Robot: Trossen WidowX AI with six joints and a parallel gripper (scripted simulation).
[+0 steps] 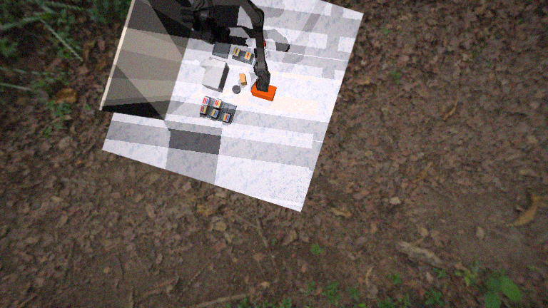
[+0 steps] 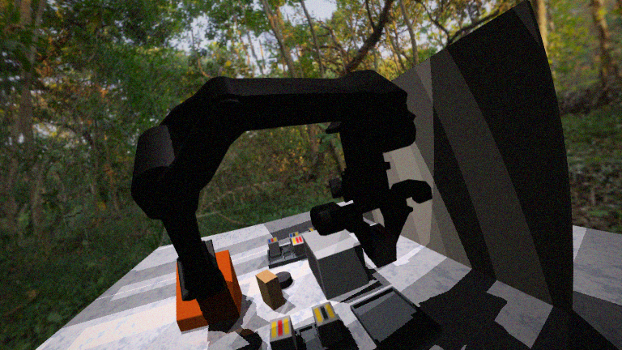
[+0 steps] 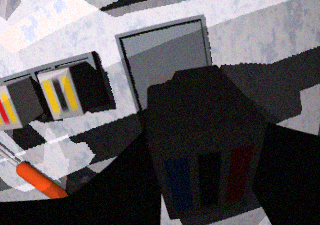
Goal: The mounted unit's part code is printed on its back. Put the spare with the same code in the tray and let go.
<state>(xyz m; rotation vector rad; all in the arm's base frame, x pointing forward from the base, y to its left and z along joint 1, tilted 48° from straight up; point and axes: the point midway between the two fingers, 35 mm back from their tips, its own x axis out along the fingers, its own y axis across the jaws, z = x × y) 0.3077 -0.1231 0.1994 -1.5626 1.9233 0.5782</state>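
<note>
The flat dark tray is 12 cm below my gripper tip. Also, from my gripper tip: rack 14 cm behind, 4 cm to the left, 12 cm below; then grey spare 3 cm above; then mounted unit 1 cm behind, 20 cm to the left, 8 cm below.
</note>
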